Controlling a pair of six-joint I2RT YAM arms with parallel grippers.
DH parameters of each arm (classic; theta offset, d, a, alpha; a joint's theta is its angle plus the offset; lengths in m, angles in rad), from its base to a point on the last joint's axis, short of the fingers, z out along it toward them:
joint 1: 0 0.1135 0.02 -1.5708
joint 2: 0 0 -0.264 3.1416
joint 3: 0.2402 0 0.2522 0
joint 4: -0.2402 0 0.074 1.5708
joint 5: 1.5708 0 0 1.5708
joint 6: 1.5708 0.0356 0 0
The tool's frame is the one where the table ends.
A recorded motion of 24 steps. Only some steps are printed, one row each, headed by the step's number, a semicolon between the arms.
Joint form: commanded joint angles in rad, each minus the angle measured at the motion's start. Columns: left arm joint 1, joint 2, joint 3, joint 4, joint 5, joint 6; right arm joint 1, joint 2, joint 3, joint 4, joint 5, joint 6.
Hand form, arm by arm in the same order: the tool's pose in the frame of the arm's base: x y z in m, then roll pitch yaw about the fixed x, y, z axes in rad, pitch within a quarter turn. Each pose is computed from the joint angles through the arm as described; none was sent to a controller.
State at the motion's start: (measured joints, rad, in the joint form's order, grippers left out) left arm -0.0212 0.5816 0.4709 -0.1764 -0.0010 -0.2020; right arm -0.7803 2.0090 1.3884 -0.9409 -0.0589 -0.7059
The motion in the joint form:
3: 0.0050 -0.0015 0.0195 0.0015 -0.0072 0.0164; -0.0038 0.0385 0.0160 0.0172 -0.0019 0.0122
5: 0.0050 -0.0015 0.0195 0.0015 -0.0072 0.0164; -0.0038 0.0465 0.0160 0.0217 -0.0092 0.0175
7: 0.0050 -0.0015 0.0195 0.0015 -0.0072 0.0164; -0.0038 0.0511 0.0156 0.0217 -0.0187 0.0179
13: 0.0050 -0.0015 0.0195 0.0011 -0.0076 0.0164; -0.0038 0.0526 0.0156 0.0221 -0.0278 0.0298
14: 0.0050 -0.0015 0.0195 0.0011 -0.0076 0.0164; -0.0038 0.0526 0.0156 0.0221 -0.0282 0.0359
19: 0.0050 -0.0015 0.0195 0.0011 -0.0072 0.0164; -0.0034 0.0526 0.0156 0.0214 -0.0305 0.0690
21: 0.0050 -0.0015 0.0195 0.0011 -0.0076 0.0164; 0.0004 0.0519 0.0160 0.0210 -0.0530 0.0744
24: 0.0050 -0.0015 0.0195 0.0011 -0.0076 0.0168; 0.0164 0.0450 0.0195 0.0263 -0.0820 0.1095
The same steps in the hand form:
3: 0.1543 -0.0022 0.2674 -2.5492 1.2501 -2.5325; 0.2660 -0.2623 0.1396 3.0974 0.0419 3.0504
5: 0.1543 -0.0022 0.2674 -2.5492 1.2501 -2.5325; 0.2667 -0.2626 0.1368 3.0893 0.0436 3.0448
7: 0.1543 -0.0022 0.2674 -2.5492 1.2501 -2.5325; 0.2670 -0.2624 0.1351 3.0787 0.0458 3.0439
13: 0.1543 -0.0022 0.2673 -2.5502 1.2498 -2.5330; 0.2672 -0.2622 0.1346 3.0704 0.0498 3.0316
14: 0.1543 -0.0022 0.2673 -2.5502 1.2498 -2.5330; 0.2672 -0.2622 0.1346 3.0698 0.0496 3.0255
19: 0.1543 -0.0022 0.2673 -2.5500 1.2498 -2.5332; 0.2674 -0.2620 0.1346 3.0659 0.0480 2.9927
21: 0.1543 -0.0022 0.2673 -2.5502 1.2498 -2.5330; 0.2689 -0.2604 0.1351 3.0479 0.0614 2.9900
24: 0.1543 -0.0022 0.2673 -2.5512 1.2501 -2.5341; 0.2746 -0.2561 0.1385 3.0304 0.0873 2.9699

